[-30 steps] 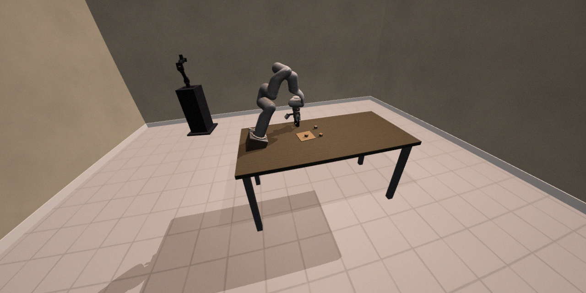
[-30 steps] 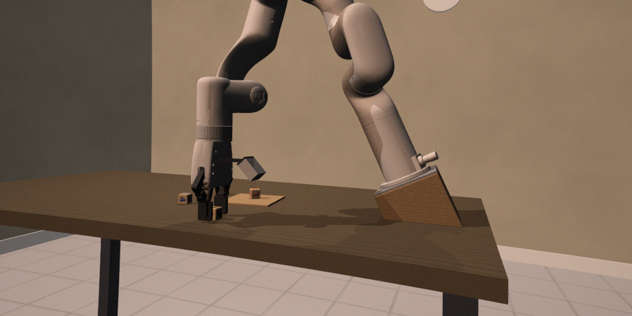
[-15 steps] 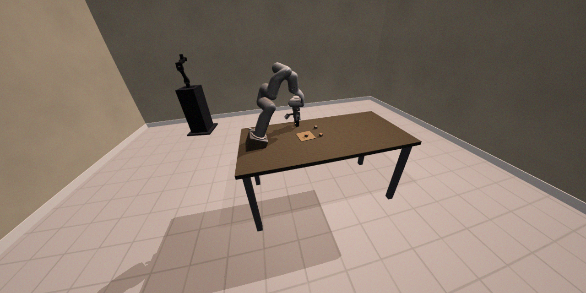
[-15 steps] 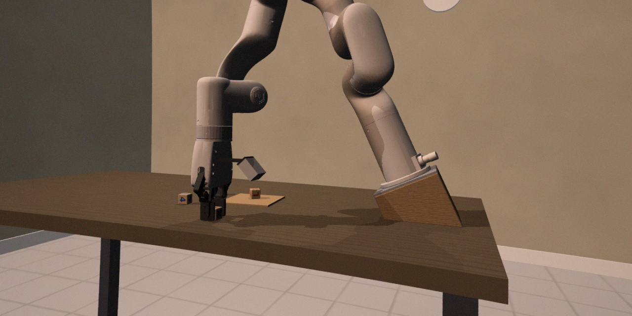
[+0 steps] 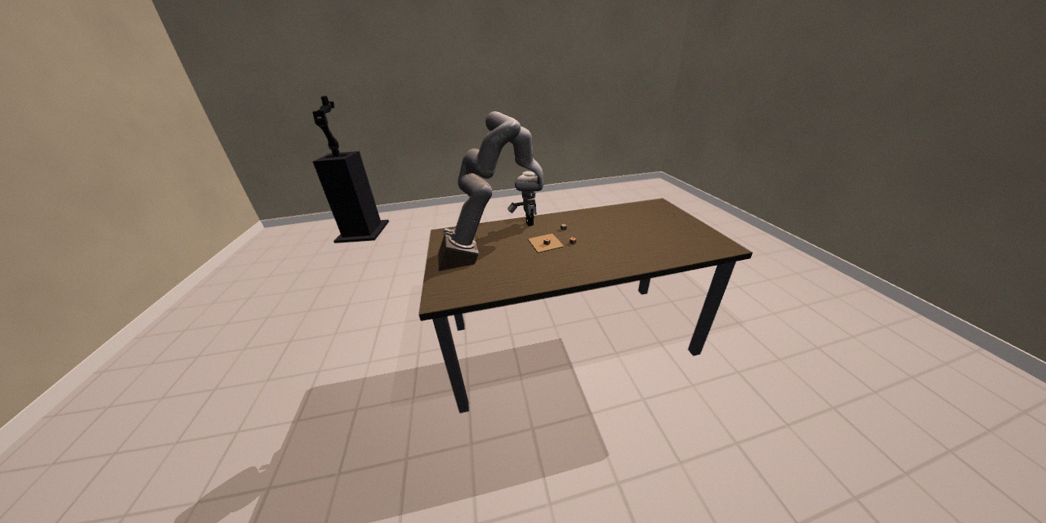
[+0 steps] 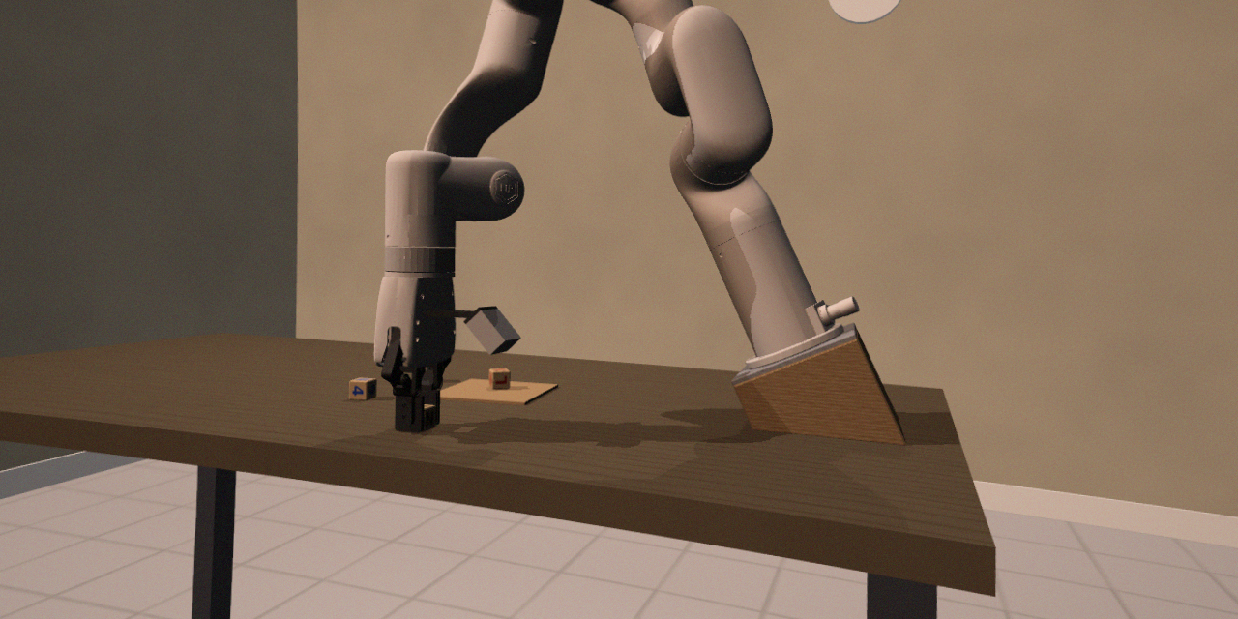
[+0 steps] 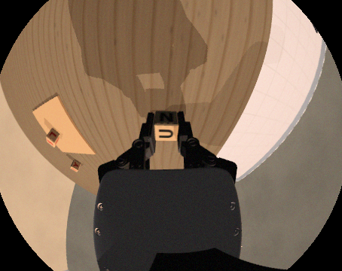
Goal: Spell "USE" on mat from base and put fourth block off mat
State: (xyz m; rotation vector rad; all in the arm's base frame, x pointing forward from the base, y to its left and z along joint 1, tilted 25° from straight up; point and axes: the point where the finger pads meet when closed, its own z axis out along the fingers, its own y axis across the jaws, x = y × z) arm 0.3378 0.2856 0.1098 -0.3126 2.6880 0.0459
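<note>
My hand is 60 mm short of the tan mat, 220 mm to the left of it and 20 mm above it.
</note>
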